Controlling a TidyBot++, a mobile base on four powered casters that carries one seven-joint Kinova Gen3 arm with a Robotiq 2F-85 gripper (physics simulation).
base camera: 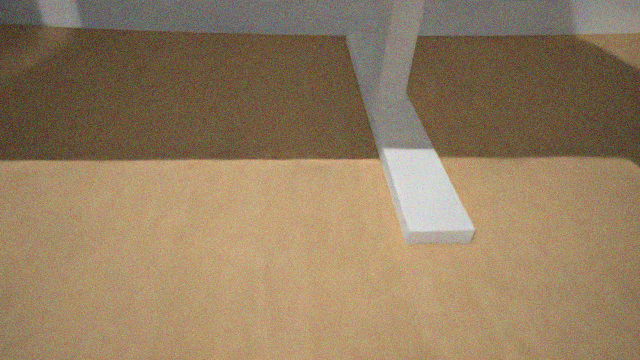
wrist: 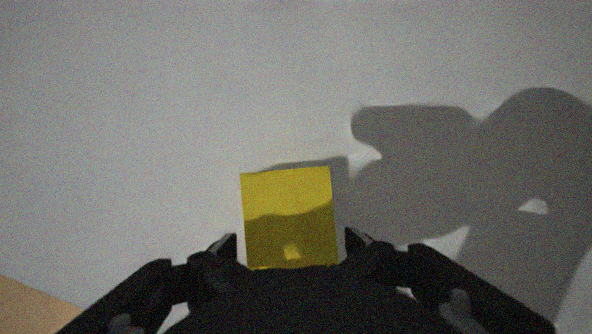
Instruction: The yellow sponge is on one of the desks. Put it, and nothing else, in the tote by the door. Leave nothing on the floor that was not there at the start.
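Frame: origin at the arm's base, x ahead, y left, z up, level; metres.
Where they show: gripper, between the fingertips: (wrist: 291, 242).
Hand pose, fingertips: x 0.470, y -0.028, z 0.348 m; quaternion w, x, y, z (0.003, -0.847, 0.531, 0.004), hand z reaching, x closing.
Things, the pixels of their top centre, and the offset from my fingertips. "spot": a spot on its surface instead. Level surfaces: height alone.
- yellow sponge, centre of its top: (wrist: 291, 242) dx +0.006, dy +0.004, dz +0.020 m
- pale grey desk top, height of its surface: dz -0.025 m
- white desk foot, a spot on its surface: (base camera: 427, 190) spot: dx -0.039, dy -0.160, dz -0.720 m
- tan floor, height of its surface: dz -0.745 m
The yellow sponge (wrist: 289, 210) lies on a pale grey desk top (wrist: 125, 125) in the wrist view, at the lower middle. My gripper (wrist: 291, 242) is open, with one fingertip to the left of the sponge's near part and the other to its right. A narrow strip of desk shows between the sponge and each fingertip. The near end of the sponge is hidden behind the dark gripper body, and how high the fingers are over the desk is hard to tell. The tote does not show in either view.
In the base camera view a white desk foot (base camera: 427, 190) reaches forward over the tan floor (base camera: 200, 260), with its upright leg (base camera: 400, 50) behind. A grey wall (base camera: 225, 17) runs across the back. Arm shadows fall on the desk's right side in the wrist view.
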